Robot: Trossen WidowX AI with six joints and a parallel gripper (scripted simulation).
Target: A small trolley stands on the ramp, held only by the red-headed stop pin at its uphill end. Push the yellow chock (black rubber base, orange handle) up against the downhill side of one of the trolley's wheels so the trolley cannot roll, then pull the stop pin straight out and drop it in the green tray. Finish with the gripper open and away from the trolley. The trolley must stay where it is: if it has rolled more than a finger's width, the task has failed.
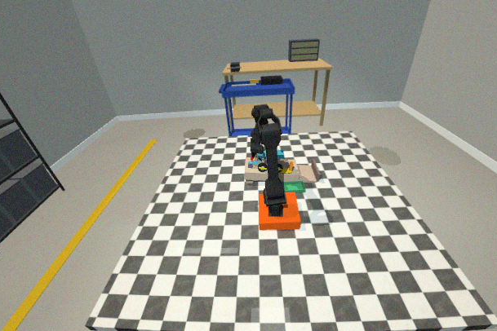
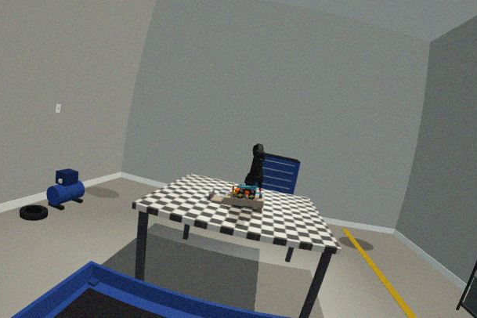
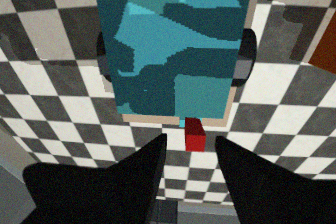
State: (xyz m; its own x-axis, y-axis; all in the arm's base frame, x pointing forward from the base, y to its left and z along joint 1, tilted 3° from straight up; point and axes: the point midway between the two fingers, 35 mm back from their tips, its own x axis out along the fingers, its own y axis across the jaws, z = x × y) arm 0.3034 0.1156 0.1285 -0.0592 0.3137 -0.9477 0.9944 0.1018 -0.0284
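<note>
Right now my gripper tip is 3 cm above the red-headed stop pin and 1 cm to the right of it. From my gripper tip the other things lie so: yellow chock: 18 cm to the right, 8 cm below, 2 cm behind; tan ramp: 11 cm below, 9 cm to the right, 3 cm ahead; cyan trolley: 9 cm to the right, 5 cm below, 3 cm ahead.
</note>
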